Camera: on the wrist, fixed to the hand. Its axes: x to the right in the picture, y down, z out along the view.
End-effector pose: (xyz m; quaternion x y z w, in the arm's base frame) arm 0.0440 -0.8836 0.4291 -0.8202 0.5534 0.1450 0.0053
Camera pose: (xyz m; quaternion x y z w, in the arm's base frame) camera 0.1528 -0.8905 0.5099 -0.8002 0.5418 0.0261 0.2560
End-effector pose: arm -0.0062 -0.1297 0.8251 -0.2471 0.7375 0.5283 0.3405
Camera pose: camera 0.0140 -0.2550 0.7772 -0.1484 0.8277 0.3077 0.4453
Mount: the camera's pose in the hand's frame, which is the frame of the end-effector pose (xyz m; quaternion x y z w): 0.0241 -0.0840 -0.1038 0.2698 -0.0442 -0.0354 0.9612
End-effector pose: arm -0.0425 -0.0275 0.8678 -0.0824 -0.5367 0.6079 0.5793
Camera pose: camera 0.0766 0.0287 0.9006 0.1230 -0.3804 0.7123 0.5769
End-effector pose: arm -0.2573 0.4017 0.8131 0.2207 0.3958 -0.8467 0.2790
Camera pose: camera -0.3138 0.5215 0.7836 0.2360 0.1475 -0.9403 0.1961
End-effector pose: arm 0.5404 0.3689 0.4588 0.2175 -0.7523 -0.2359 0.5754
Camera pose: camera 0.6397 0.2769 0.4499 0.3805 -0.8045 -0.0538 0.4528
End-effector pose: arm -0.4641 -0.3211 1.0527 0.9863 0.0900 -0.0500 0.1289
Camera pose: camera -0.4487 -0.2100 1.1290 -0.9775 -0.1022 0.1205 0.1400
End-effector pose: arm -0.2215 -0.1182 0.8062 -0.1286 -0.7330 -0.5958 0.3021
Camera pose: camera -0.2564 -0.2426 0.7649 -0.0425 -0.8832 -0.3799 0.2716
